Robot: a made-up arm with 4 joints.
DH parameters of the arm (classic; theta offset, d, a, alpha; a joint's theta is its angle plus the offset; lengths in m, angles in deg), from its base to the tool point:
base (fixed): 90 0.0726 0.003 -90
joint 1: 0 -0.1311 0.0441 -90
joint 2: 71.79 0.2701 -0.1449 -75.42
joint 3: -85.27 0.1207 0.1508 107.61
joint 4: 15.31 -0.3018 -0.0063 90
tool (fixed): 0 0.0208 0 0
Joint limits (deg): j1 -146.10..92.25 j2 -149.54..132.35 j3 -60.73..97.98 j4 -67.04..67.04
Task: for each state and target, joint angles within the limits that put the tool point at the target. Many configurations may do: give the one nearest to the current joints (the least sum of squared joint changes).
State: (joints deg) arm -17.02 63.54 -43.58 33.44
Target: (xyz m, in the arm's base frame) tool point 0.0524 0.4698 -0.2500
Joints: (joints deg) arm -63.35 82.43 -24.53 30.20
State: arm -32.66 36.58 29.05 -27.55
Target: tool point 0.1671 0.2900 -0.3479
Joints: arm -50.99 49.63 -11.53 -26.07
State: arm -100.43 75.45 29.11 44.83
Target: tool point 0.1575 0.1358 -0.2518
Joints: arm -63.68 54.90 34.90 45.49
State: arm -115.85 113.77 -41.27 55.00
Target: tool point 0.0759 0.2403 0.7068
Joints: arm -142.18 131.00 -60.73 65.68
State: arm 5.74 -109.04 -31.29 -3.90
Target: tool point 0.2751 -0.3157 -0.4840
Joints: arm 35.96 -127.05 -59.91 12.64
